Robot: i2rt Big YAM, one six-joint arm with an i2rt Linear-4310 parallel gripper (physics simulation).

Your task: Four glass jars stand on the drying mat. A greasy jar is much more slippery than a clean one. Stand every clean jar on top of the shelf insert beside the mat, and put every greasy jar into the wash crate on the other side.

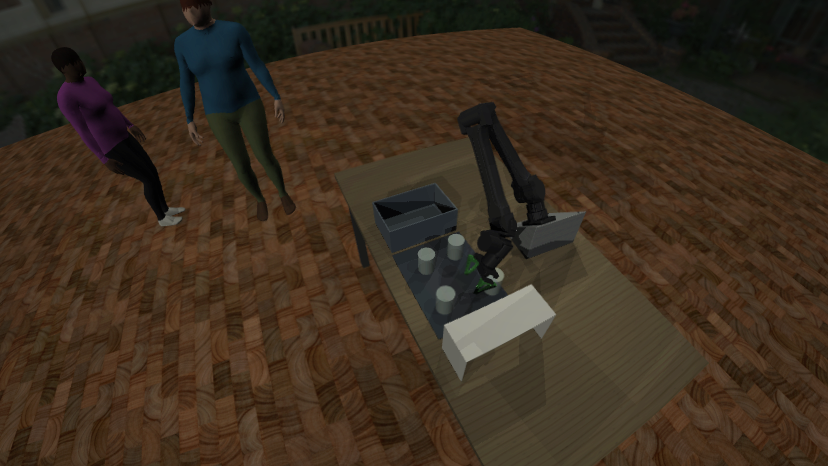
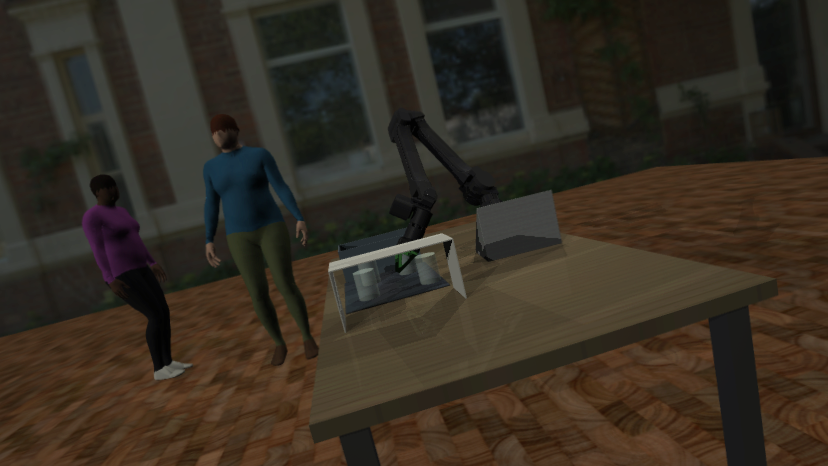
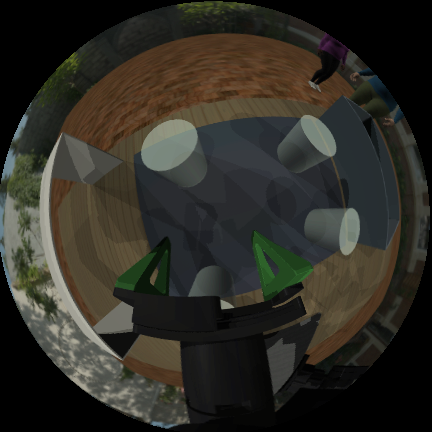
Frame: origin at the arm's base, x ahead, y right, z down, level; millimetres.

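Seen in the pictures: gripper, fingertip midpoint: (image 1: 470,283) (image 2: 398,270) (image 3: 210,237); arm's base, origin of the base link: (image 1: 539,222) (image 2: 496,217).
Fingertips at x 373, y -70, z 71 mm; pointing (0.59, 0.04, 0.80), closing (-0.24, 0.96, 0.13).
Observation:
Pixels of each thing's middle, then the offset from my fingertips to it. Level surfaces: height alone.
- dark drying mat, its level: dz +54 mm
- white shelf insert, body centre: (image 3: 85,246) (image 2: 396,280) (image 1: 497,332) dx +39, dy -215, dz -23 mm
- outer, body centre: (image 3: 304,146) (image 2: 368,271) (image 1: 426,261) dx +82, dy +175, dz +12 mm
- inner, body centre: (image 3: 331,228) (image 2: 405,260) (image 1: 455,247) dx -54, dy +184, dz +12 mm
- blue-grey wash crate, body centre: (image 3: 370,170) (image 2: 378,253) (image 1: 414,216) dx +13, dy +406, dz -3 mm
- fourth jar, body centre: (image 3: 211,296) (image 2: 427,268) (image 1: 493,281) dx -86, dy -27, dz +12 mm
- table, its level: dz +57 mm
Four pale jars stand upright on the dark drying mat (image 1: 425,293) (image 3: 235,192). One jar (image 1: 445,301) (image 2: 365,285) (image 3: 175,150) is at the outer corner by the white shelf insert (image 1: 499,321) (image 2: 394,251). Two jars, one outer (image 1: 426,262) (image 3: 305,145) and one inner (image 1: 456,247) (image 3: 330,230), stand by the blue-grey wash crate (image 1: 421,230) (image 3: 360,175). The fourth jar (image 1: 496,279) (image 2: 428,269) (image 3: 212,281) is partly hidden by my gripper (image 1: 472,281) (image 3: 210,237), which is open and empty above the mat beside it. Which jars are greasy cannot be told.
A grey slanted panel (image 1: 550,234) (image 2: 518,225) stands on the table (image 1: 614,347) (image 2: 550,301) by the arm's base. Two people, one in a purple top (image 1: 95,115) (image 2: 112,234) and one in a blue top (image 1: 217,66) (image 2: 243,182), stand on the floor beyond the table.

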